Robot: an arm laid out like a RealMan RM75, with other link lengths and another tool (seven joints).
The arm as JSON. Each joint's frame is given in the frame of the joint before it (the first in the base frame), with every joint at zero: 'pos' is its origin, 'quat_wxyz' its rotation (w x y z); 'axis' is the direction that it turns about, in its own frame. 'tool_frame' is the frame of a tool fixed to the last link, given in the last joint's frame.
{
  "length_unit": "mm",
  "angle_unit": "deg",
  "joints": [
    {
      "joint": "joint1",
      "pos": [
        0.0,
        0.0,
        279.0
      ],
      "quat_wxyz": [
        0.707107,
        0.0,
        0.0,
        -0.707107
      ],
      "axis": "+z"
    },
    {
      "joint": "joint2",
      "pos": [
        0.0,
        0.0,
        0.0
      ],
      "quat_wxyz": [
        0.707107,
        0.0,
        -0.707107,
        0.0
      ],
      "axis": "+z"
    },
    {
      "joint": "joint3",
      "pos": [
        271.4,
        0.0,
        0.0
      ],
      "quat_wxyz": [
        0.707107,
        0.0,
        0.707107,
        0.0
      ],
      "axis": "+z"
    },
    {
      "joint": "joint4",
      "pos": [
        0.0,
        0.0,
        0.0
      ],
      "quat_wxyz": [
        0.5,
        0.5,
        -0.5,
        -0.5
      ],
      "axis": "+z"
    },
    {
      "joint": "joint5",
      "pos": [
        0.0,
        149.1,
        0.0
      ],
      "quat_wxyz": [
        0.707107,
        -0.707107,
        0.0,
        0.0
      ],
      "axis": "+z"
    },
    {
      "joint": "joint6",
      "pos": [
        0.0,
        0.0,
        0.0
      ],
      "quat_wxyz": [
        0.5,
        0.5,
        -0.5,
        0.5
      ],
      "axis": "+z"
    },
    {
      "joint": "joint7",
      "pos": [
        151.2,
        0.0,
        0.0
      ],
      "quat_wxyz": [
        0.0,
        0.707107,
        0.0,
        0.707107
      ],
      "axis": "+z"
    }
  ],
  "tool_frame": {
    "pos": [
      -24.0,
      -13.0,
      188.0
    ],
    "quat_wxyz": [
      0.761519,
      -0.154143,
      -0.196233,
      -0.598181
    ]
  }
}
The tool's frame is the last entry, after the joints.
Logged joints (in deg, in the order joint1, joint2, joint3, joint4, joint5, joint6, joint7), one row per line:
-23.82, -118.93, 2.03, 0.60, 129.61, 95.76, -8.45
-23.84, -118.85, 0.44, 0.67, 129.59, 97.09, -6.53
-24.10, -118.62, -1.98, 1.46, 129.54, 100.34, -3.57
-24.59, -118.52, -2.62, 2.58, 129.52, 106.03, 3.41
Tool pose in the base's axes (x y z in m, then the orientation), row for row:
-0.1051, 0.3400, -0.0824, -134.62, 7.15, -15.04
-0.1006, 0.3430, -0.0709, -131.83, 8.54, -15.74
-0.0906, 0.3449, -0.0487, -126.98, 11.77, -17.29
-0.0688, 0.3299, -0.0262, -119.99, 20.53, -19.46
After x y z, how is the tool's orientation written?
As a rotation vector, in degrees.
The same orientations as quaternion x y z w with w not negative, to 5 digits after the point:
-0.91902, 0.04881, -0.10267, 0.37747
-0.90885, 0.05888, -0.10851, 0.39842
-0.88944, 0.08244, -0.12111, 0.43294
-0.85650, 0.14654, -0.13891, 0.47502

